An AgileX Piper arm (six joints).
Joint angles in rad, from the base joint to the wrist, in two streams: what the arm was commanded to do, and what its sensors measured. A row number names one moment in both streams.
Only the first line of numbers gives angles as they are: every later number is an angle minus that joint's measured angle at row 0.
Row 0, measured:
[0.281 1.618 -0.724 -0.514 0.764 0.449]
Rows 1 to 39, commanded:
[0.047 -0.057 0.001 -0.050 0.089 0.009]
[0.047 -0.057 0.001 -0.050 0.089 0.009]
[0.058 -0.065 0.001 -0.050 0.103 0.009]
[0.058 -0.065 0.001 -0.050 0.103 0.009]
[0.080 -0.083 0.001 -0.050 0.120 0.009]
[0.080 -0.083 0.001 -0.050 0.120 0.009]
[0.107 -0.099 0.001 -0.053 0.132 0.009]
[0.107 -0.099 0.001 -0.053 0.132 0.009]
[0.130 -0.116 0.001 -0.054 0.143 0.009]
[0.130 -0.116 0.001 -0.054 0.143 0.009]
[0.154 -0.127 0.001 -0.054 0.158 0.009]
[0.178 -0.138 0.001 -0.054 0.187 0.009]
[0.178 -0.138 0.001 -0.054 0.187 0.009]
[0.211 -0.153 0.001 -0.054 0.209 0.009]
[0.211 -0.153 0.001 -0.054 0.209 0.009]
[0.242 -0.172 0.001 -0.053 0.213 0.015]
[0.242 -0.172 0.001 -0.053 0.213 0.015]
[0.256 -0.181 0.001 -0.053 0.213 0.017]
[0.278 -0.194 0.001 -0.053 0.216 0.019]
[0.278 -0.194 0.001 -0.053 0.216 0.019]
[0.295 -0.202 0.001 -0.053 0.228 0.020]
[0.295 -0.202 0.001 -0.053 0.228 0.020]
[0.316 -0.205 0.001 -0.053 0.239 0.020]
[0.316 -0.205 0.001 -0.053 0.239 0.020]
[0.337 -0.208 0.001 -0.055 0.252 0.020]
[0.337 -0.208 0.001 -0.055 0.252 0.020]
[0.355 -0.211 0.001 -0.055 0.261 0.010]
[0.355 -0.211 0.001 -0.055 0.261 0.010]
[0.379 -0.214 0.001 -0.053 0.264 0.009]
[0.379 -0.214 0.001 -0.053 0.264 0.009]
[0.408 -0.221 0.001 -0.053 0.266 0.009]
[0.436 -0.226 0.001 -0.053 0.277 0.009]
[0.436 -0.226 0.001 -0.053 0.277 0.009]
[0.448 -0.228 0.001 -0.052 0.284 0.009]
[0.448 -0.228 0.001 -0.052 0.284 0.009]
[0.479 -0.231 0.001 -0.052 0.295 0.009]
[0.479 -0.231 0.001 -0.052 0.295 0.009]
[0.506 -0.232 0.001 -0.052 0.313 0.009]
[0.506 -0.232 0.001 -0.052 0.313 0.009]
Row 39, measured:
[0.476 -0.222 0.000 -0.005 0.253 0.016]
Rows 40 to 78, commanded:
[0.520 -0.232 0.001 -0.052 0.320 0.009]
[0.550 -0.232 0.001 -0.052 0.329 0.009]
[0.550 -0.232 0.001 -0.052 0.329 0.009]
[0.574 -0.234 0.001 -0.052 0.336 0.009]
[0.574 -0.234 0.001 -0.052 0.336 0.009]
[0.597 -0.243 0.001 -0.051 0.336 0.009]
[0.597 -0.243 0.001 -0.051 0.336 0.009]
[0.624 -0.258 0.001 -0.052 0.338 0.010]
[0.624 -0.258 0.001 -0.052 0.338 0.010]
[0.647 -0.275 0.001 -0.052 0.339 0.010]
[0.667 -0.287 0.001 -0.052 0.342 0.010]
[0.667 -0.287 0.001 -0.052 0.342 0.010]
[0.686 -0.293 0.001 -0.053 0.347 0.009]
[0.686 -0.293 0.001 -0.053 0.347 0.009]
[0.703 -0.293 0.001 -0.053 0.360 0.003]
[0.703 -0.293 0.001 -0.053 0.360 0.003]
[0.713 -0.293 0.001 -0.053 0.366 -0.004]
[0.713 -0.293 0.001 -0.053 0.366 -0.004]
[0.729 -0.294 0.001 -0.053 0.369 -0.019]
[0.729 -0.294 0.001 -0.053 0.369 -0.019]
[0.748 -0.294 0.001 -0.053 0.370 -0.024]
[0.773 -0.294 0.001 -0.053 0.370 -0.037]
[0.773 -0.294 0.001 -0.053 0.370 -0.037]
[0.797 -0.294 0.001 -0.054 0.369 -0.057]
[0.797 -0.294 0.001 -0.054 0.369 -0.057]
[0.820 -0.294 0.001 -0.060 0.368 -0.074]
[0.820 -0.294 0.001 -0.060 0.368 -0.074]
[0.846 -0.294 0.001 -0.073 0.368 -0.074]
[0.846 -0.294 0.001 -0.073 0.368 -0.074]
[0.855 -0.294 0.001 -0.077 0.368 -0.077]
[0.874 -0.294 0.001 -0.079 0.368 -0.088]
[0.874 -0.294 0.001 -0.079 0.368 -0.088]
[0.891 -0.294 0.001 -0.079 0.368 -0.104]
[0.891 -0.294 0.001 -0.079 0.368 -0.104]
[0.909 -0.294 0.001 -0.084 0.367 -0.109]
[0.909 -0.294 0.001 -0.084 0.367 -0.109]
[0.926 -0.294 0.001 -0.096 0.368 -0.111]
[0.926 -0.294 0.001 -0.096 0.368 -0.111]
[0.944 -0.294 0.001 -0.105 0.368 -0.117]
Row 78, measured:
[0.923 -0.288 0.000 -0.022 0.335 -0.097]
